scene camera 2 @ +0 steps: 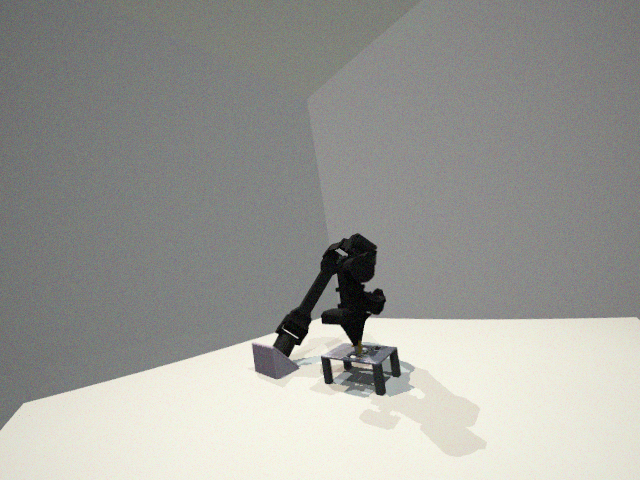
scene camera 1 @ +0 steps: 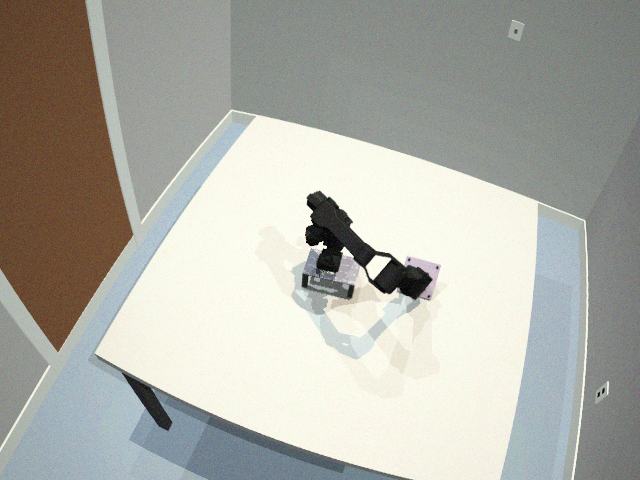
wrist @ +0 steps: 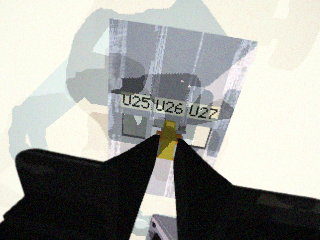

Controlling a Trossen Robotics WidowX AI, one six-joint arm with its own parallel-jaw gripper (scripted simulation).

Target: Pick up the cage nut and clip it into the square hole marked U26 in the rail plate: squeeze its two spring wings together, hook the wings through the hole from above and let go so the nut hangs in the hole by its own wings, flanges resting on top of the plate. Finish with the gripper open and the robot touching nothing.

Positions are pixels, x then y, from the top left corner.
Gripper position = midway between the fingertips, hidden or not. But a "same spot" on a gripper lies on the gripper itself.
The gripper shows in scene camera 2, in scene camera 1 (332, 261) and in the wrist view. The same spot on the gripper: (wrist: 59, 189) is (scene camera 2: 366, 314).
